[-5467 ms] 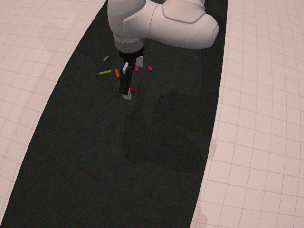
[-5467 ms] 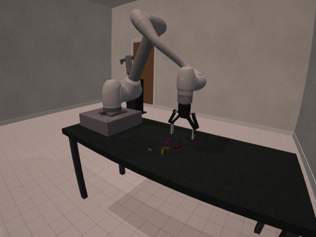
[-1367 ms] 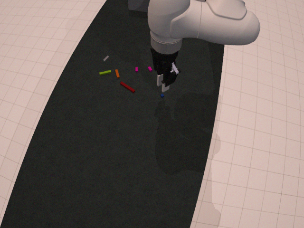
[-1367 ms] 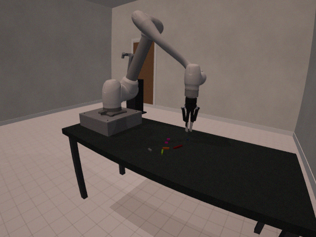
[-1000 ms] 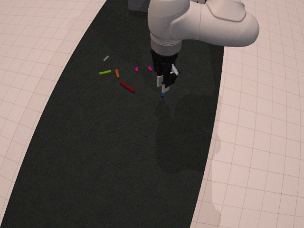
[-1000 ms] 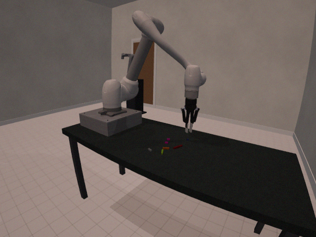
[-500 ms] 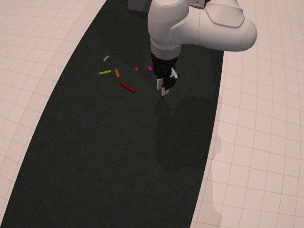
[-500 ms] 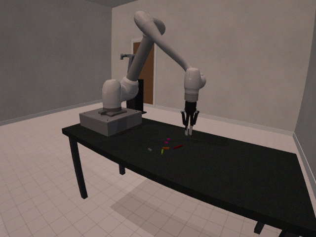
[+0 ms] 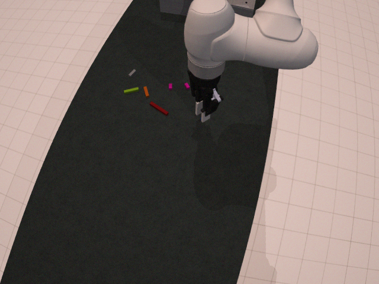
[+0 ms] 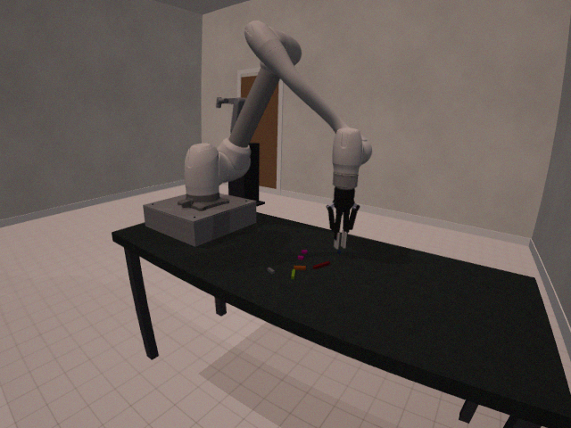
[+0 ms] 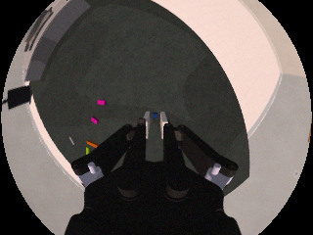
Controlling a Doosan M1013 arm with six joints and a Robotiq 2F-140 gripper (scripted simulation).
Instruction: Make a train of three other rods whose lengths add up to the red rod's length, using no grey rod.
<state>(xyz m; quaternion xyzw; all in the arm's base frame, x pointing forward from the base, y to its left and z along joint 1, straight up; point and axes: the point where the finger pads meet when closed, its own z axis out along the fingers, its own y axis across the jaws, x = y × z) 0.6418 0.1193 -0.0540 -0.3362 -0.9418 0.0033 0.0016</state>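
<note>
My gripper is now 5 cm above the blue rod. From my hand the other things lie so: red rod: 14 cm to the right, 5 cm below; then lime rod: 26 cm to the right, 5 cm below, 4 cm behind; then orange rod: 20 cm to the right, 5 cm below, 5 cm behind.
</note>
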